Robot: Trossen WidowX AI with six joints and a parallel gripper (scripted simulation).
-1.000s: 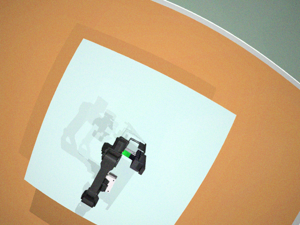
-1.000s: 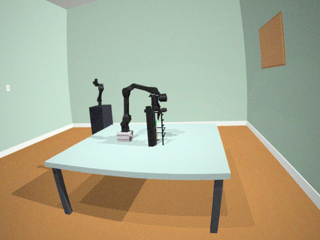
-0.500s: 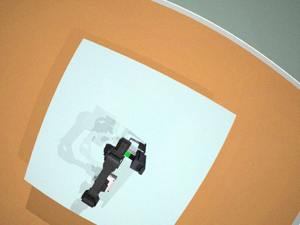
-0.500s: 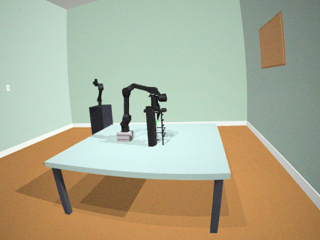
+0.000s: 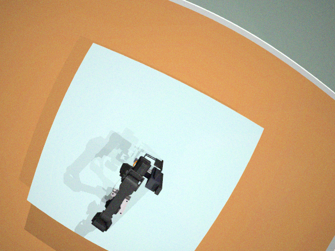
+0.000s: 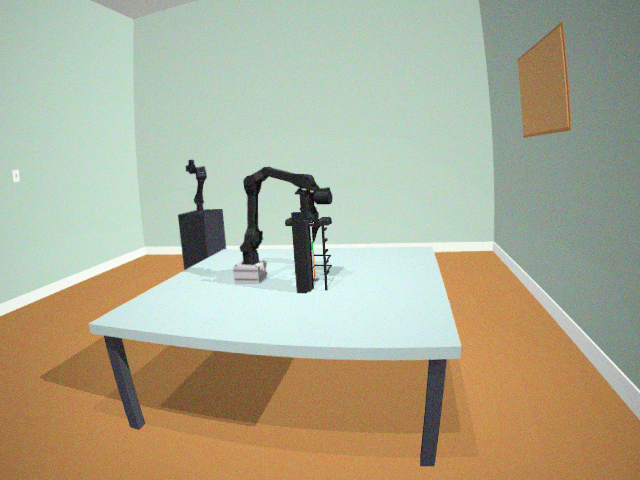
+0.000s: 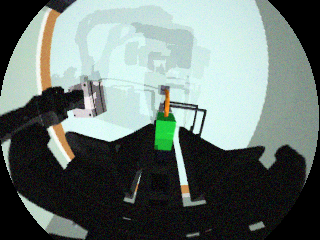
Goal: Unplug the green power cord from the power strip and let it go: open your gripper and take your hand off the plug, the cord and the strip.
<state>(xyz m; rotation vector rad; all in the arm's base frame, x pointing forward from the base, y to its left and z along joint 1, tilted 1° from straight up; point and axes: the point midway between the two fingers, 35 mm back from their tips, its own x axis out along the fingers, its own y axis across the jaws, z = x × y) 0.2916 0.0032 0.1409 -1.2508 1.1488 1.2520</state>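
My gripper tip is 1 cm short of the green plug, 3 cm to the left of it and 1 cm above it.
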